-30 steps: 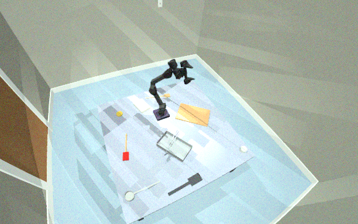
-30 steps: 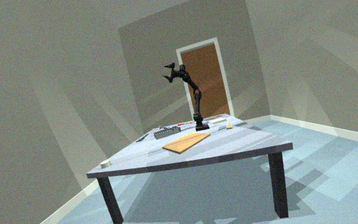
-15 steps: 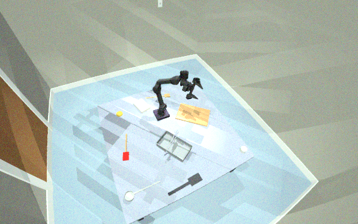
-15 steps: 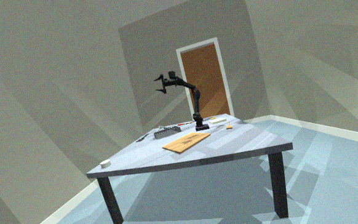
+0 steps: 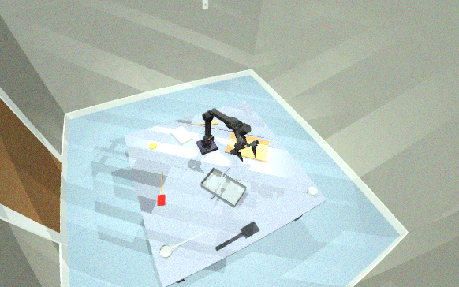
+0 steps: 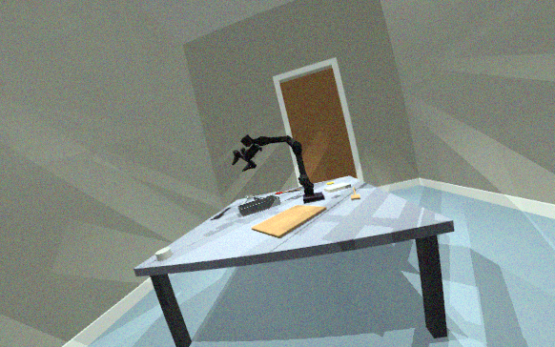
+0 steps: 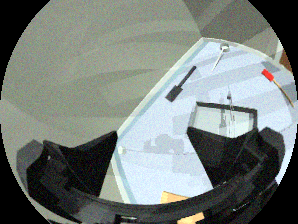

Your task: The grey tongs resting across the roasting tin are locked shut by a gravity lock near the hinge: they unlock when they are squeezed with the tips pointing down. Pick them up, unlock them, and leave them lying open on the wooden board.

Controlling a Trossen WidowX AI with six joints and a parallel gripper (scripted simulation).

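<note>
The grey roasting tin is 50 mm behind my gripper tip, 140 mm to the right of it and 320 mm below it. Also, from my gripper tip: wooden board (300 mm behind, 250 mm to the left, 340 mm below); red-headed spatula (230 mm behind, 570 mm to the right, 340 mm below); black spatula (310 mm ahead, 220 mm to the right, 340 mm below).
</note>
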